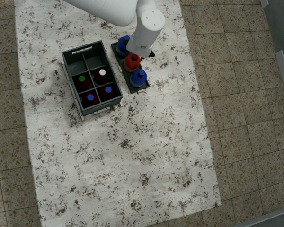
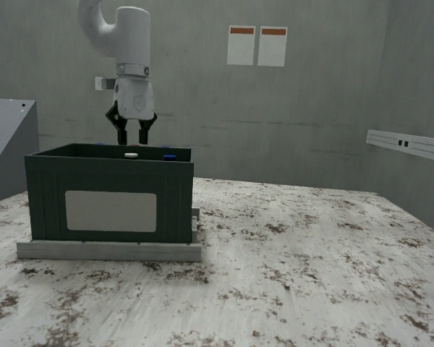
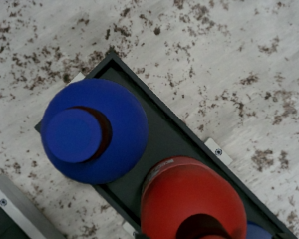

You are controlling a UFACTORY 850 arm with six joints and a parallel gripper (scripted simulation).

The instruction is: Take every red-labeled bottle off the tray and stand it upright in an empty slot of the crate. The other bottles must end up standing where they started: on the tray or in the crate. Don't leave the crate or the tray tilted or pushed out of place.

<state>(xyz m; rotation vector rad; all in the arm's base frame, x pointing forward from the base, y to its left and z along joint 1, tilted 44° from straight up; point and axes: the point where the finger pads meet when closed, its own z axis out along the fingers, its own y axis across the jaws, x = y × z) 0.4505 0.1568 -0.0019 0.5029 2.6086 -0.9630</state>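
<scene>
Now: the red-labeled bottle 90 mm below my hand. The rest, counted from my hand: tray (170 mm below); blue bottle (90 mm below, 80 mm behind, 30 mm to the right); dark crate (200 mm to the right, 90 mm below, 90 mm ahead).
</scene>
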